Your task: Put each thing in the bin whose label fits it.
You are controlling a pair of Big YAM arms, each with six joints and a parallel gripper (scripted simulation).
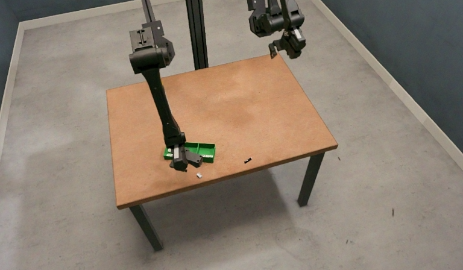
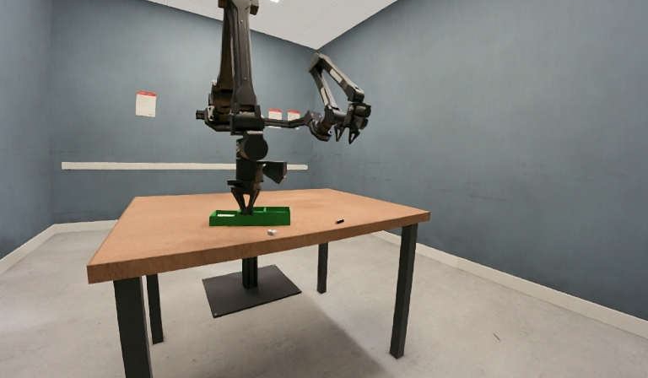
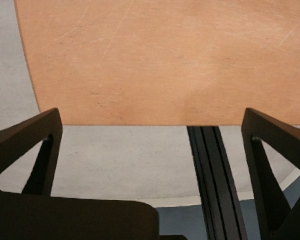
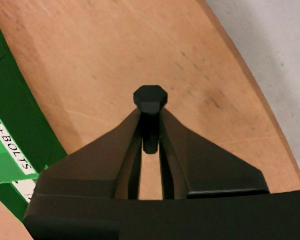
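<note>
The black bolt lies right at my right hand. Also, from my right hand: green two-compartment bin: 120 mm behind, 70 mm to the left, 50 mm below.
</note>
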